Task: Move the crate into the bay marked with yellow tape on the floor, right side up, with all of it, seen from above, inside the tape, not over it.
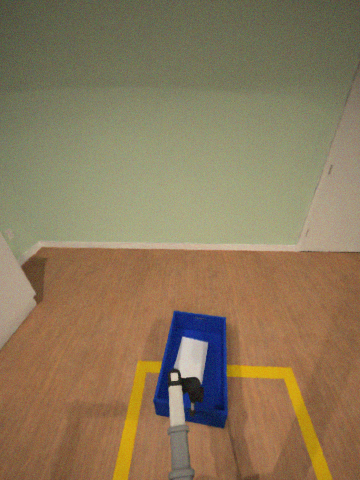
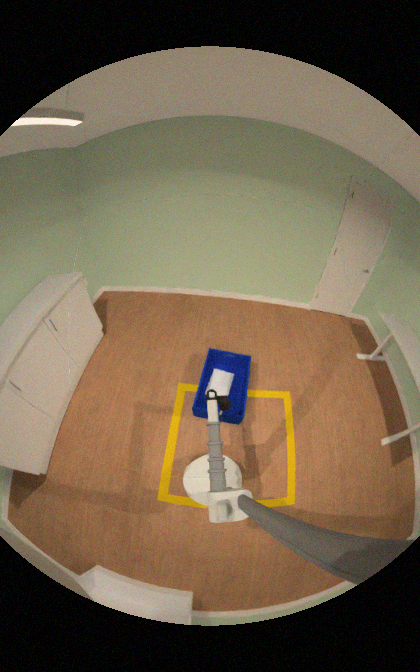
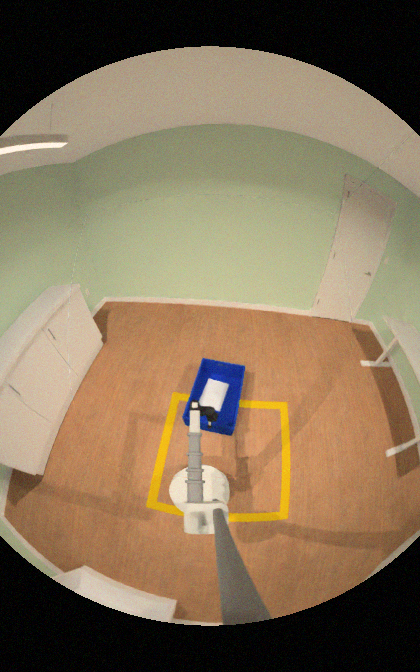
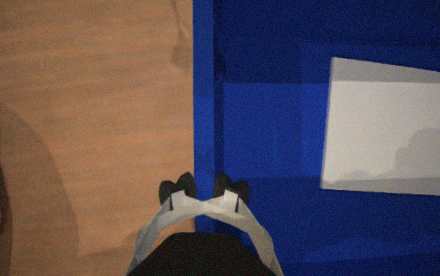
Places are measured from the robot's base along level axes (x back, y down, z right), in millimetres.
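Pixels of known places: gripper, fingertip midpoint: (image 1: 192,408) (image 3: 209,424) (image 4: 204,188).
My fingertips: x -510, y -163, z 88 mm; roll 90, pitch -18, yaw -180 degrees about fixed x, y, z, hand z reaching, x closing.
Observation:
Behind a point stands the place of what it marks.
The blue crate (image 1: 215,362) @[x -813, y 10, z 303 mm] (image 2: 240,385) (image 3: 233,392) @[x -864, y 10, z 320 mm] (image 4: 265,130) @[x -620, y 10, z 63 mm] is upright, with a white box-like item (image 1: 194,352) @[x -896, y 0, z 163 mm] (image 2: 222,380) (image 3: 215,392) @[x -868, y 0, z 151 mm] (image 4: 380,130) @[x -803, y 0, z 115 mm] inside. The yellow tape (image 1: 257,371) @[x -727, y 27, z 584 mm] (image 2: 291,445) (image 3: 286,450) @[x -251, y 28, z 727 mm] outlines the bay. Seen from above, the crate crosses the tape's far strip: its near part is over the bay, its far part beyond it. My gripper (image 1: 192,411) @[x -510, y -163, z 87 mm] (image 2: 220,413) (image 3: 209,424) @[x -510, y -163, z 87 mm] (image 4: 204,188) @[x -510, y -163, z 87 mm] is shut on the crate's near wall, one fingertip on each side of the rim. Whether the crate touches the floor I cannot tell.
My round white base (image 2: 197,475) (image 3: 182,487) @[x -23, y -187, z -109 mm] overlaps the bay's near edge. White cabinets (image 2: 45,375) (image 3: 45,385) @[x -604, y -431, z -1376 mm] stand at the left. A white table (image 2: 402,335) (image 3: 406,340) @[x -782, y -692, z 2229 mm] stands at the right wall. Low white furniture (image 2: 135,597) (image 3: 115,595) stands at the bottom left.

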